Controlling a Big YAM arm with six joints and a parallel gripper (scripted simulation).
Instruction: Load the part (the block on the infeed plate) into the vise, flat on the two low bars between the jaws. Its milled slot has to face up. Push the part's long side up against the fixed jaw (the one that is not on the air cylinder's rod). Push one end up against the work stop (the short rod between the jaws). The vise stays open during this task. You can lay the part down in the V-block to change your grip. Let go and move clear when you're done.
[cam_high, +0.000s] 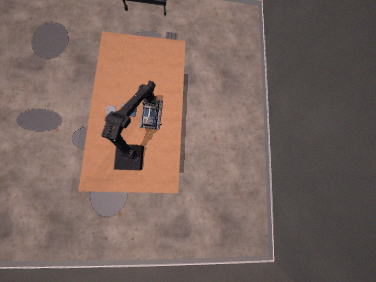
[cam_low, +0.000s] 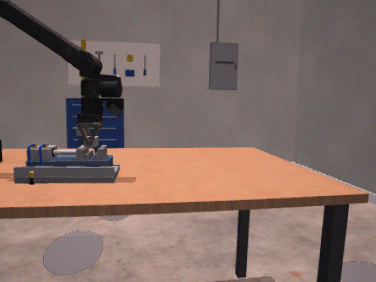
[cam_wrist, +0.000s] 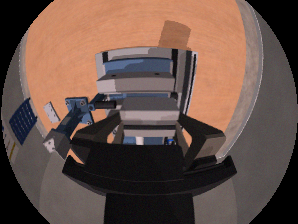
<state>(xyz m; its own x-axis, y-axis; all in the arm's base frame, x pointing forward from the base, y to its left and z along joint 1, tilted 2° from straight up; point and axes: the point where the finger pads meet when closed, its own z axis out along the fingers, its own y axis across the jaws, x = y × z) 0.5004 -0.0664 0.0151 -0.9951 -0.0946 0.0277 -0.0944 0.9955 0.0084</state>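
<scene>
Right now the grey part is 10 mm above my hand. From my hand the other things lie so: vise: 80 mm below, 70 mm behind, 10 mm to the left.
</scene>
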